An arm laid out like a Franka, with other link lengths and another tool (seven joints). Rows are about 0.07 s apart.
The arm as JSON. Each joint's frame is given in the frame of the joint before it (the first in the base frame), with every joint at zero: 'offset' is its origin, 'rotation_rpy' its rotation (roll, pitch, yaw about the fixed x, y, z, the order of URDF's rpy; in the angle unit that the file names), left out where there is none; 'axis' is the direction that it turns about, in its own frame. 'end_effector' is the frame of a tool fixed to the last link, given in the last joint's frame.
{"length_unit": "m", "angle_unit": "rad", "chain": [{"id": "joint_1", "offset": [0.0, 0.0, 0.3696], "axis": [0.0, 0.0, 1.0]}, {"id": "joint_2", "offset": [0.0, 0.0, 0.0], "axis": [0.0, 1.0, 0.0]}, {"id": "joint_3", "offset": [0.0, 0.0, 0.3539], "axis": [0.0, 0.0, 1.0]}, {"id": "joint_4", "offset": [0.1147, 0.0, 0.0], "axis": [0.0, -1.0, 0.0]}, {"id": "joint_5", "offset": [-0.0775, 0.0, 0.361], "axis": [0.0, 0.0, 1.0]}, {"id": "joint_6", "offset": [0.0, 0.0, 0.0], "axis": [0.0, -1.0, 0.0]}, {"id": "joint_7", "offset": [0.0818, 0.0, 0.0], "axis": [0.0, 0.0, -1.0]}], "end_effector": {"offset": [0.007, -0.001, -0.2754], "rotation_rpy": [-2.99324, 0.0, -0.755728]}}
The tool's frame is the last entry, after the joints.
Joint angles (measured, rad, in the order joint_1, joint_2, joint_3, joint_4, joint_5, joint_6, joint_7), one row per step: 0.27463, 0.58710, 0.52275, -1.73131, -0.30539, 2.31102, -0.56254; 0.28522, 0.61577, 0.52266, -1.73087, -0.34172, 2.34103, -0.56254; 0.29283, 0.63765, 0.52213, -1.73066, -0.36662, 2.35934, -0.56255; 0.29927, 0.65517, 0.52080, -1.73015, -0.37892, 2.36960, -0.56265; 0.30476, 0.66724, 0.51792, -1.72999, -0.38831, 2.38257, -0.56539; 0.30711, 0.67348, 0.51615, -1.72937, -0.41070, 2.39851, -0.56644; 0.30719, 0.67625, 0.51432, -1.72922, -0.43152, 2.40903, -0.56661; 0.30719, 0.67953, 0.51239, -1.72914, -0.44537, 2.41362, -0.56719; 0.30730, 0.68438, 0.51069, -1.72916, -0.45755, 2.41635, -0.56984; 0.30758, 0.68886, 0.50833, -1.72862, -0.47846, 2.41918, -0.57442; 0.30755, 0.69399, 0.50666, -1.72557, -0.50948, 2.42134, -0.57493
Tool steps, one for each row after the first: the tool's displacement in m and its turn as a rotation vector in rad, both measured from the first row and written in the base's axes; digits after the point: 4 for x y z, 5 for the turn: -0.0014, 0.0073, -0.0150, -0.00019, -0.01411, 0.03173; -0.0036, 0.0117, -0.0271, -0.00238, -0.01991, 0.05412; -0.0068, 0.0147, -0.0373, -0.00441, -0.01738, 0.06714; -0.0080, 0.0173, -0.0442, -0.00268, -0.02001, 0.07884; -0.0049, 0.0193, -0.0465, -0.00139, -0.03796, 0.09509; -0.0011, 0.0191, -0.0474, -0.00317, -0.05458, 0.10761; 0.0010, 0.0180, -0.0494, -0.00713, -0.06293, 0.11597; 0.0021, 0.0166, -0.0526, -0.01230, -0.06771, 0.12570; 0.0046, 0.0146, -0.0554, -0.02109, -0.07884, 0.14282; 0.0088, 0.0126, -0.0575, -0.03269, -0.09648, 0.16221
